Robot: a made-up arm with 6 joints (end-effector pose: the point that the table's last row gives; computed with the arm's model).
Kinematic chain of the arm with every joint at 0, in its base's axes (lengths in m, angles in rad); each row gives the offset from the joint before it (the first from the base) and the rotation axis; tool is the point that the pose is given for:
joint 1: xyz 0 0 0.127 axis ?
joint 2: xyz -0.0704 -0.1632 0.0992 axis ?
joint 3: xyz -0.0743 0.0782 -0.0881 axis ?
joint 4: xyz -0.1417 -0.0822 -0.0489 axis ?
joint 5: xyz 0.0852 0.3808 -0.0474 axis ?
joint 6: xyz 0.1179 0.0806 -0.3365 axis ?
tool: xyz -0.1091 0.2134 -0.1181
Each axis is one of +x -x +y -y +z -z.
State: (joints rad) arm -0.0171 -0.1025 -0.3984 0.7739 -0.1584 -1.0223
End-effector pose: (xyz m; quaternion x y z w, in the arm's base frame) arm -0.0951 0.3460 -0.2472 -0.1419 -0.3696 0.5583 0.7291
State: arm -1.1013 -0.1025 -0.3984 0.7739 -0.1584 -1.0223
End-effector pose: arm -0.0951 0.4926 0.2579 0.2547 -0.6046 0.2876 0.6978
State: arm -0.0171 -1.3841 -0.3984 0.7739 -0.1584 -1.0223
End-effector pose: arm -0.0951 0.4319 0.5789 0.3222 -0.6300 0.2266 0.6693
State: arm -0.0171 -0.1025 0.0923 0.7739 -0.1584 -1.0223
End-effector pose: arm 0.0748 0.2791 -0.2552 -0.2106 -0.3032 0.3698 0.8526
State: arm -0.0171 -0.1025 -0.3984 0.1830 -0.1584 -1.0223
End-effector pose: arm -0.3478 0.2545 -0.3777 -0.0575 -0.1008 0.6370 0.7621
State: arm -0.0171 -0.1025 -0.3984 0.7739 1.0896 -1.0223
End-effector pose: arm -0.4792 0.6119 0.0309 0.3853 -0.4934 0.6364 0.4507
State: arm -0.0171 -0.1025 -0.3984 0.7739 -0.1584 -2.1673
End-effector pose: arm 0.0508 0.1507 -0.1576 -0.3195 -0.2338 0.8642 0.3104
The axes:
joint 1: -x
joint 2: -x
joint 3: -z
joint 4: -y
joint 5: +x
joint 6: -z

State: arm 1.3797 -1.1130 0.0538 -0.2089 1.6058 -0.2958
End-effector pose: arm -0.1647 0.8806 0.1581 0.6184 -0.0514 0.0159 0.7840
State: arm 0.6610 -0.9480 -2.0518 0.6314 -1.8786 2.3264
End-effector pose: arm -0.0968 0.1555 0.5603 0.6626 -0.4671 -0.3959 0.4313
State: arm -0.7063 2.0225 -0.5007 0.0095 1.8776 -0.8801
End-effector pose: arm -0.6301 0.0392 -0.4656 0.3494 0.1094 0.3947 0.8427
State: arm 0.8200 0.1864 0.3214 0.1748 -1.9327 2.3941
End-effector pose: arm 0.0621 -0.0618 0.4455 0.3522 0.9142 0.1457 0.1374
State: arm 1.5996 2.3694 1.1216 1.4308 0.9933 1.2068
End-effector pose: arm 0.5890 -0.3541 0.4721 -0.6575 -0.2195 0.7089 0.1306
